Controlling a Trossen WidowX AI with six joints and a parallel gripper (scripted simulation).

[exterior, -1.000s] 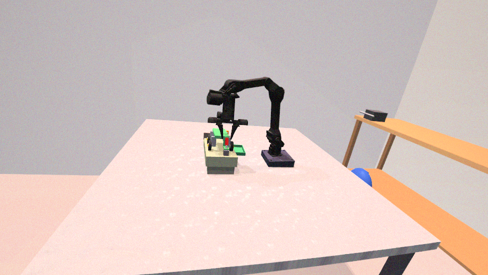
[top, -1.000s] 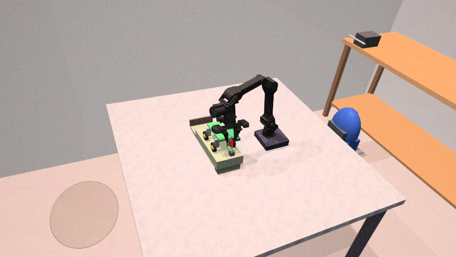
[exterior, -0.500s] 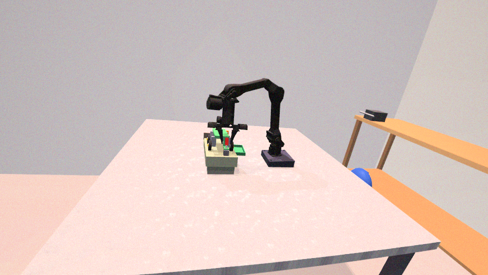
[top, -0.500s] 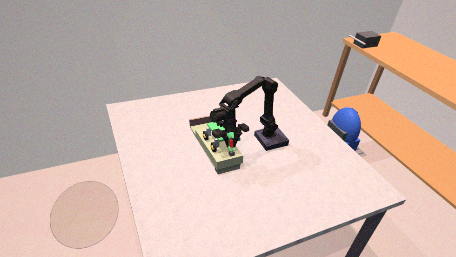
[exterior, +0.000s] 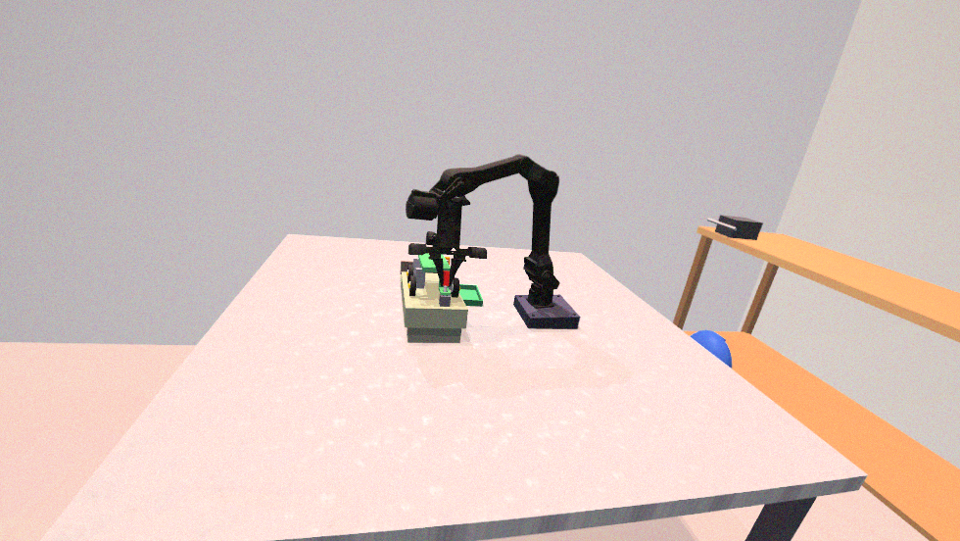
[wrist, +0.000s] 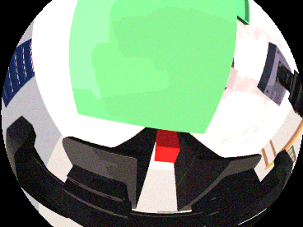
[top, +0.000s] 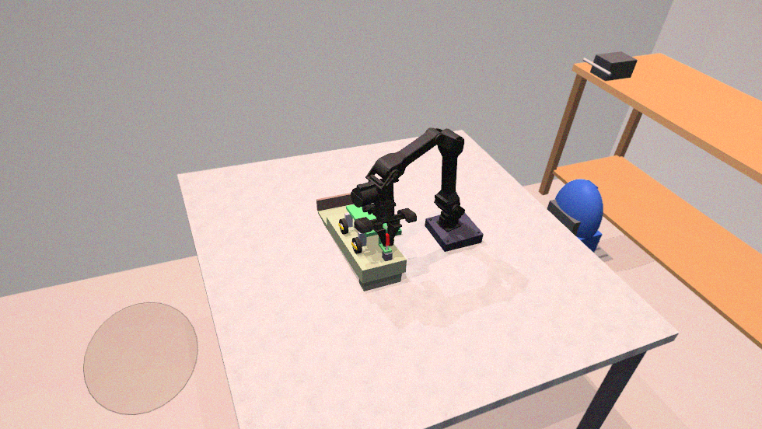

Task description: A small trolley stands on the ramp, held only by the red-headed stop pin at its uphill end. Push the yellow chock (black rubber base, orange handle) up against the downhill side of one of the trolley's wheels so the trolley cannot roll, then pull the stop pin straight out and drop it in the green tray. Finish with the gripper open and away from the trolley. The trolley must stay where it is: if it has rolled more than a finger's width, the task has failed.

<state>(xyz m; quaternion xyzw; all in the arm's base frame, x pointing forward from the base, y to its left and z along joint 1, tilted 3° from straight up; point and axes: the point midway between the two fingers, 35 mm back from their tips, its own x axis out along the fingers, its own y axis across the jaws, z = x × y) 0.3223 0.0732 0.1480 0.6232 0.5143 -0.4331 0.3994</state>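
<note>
Now: the green tray 21 cm to the right of my gripper tip, 15 cm behind it and 14 cm below it. From my gripper tip the other things lie so: red-headed stop pin right at my gripper tip; trolley 12 cm to the right, 2 cm below; pale ramp block 12 cm to the right, 9 cm below.
</note>
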